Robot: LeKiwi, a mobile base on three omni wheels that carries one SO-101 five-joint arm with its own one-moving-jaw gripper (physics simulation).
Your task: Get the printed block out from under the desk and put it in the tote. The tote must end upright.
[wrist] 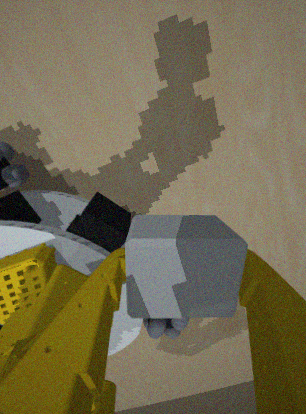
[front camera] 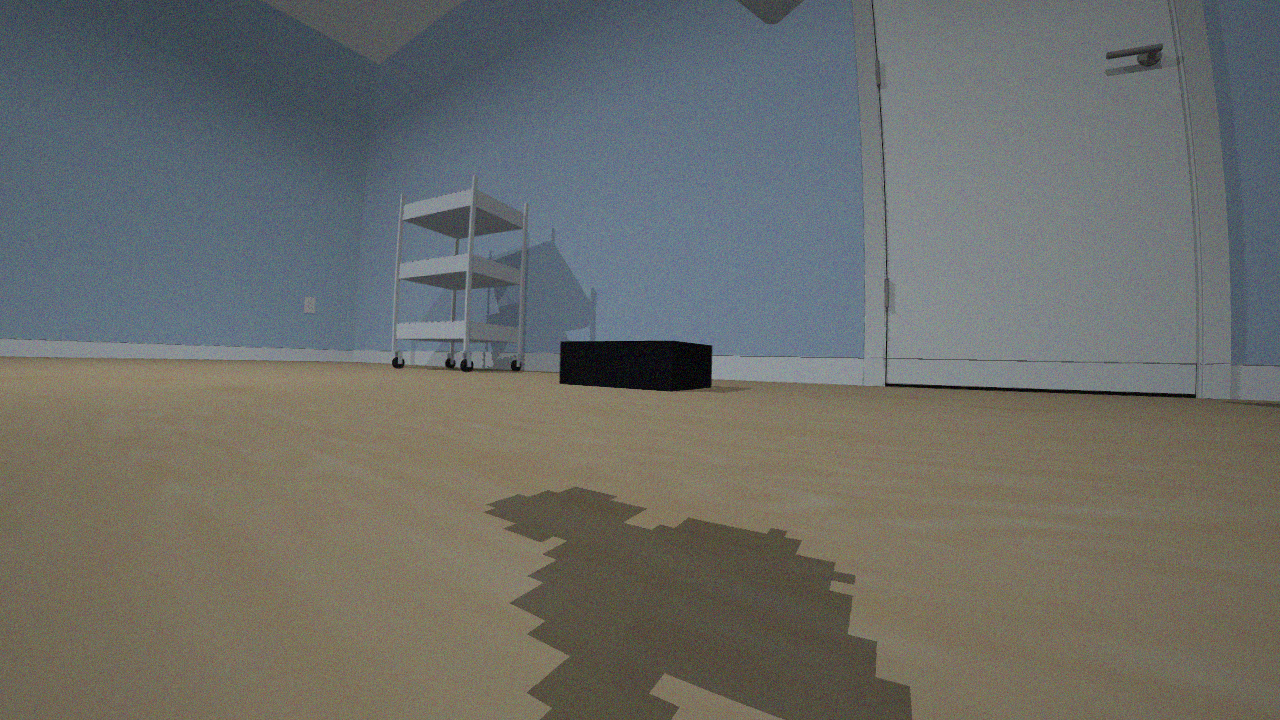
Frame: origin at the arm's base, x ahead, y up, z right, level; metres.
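Seen in the pictures: end effector, tool point: (wrist: pixel 128 260); arm's base, origin of the base link: (wrist: pixel 68 279).
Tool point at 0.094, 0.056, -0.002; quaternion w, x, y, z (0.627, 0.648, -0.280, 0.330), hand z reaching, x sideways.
Pixels of each thing's top centre, then the offset from my tool point to it, as dx, dy, dz. "spot": a spot on its surface instead. Level surfaces: height alone.
- printed block, middle of its top: (wrist: pixel 190 304) +0.009, +0.016, +0.019
- tote, middle of its top: (front camera: pixel 636 343) +0.937, -0.045, -0.017
- floor, its level: dy -0.145
- grey tip, surface spot: (front camera: pixel 771 8) spot: +0.025, -0.019, +0.025
The printed block (wrist: pixel 186 272) is a grey, box-shaped piece in the wrist view. My gripper (wrist: pixel 184 257) is shut on it, with the yellow jaws pressing on its left and right sides. The block is held up over the robot's own base, above the floor. A low black box, the tote (front camera: pixel 622 364), stands upright on the floor ahead in the front view, a little right of the cart. Its inside is hidden from this low angle. The desk does not show in the front view.
A white three-tier cart (front camera: pixel 435 269) stands behind and left of the tote near the wall. A white door (front camera: pixel 1038 205) is at the right. The robot's shadow (front camera: pixel 716 591) falls on the floor (front camera: pixel 268 501) ahead. A grey tip (front camera: pixel 771 8) shows at the top edge.
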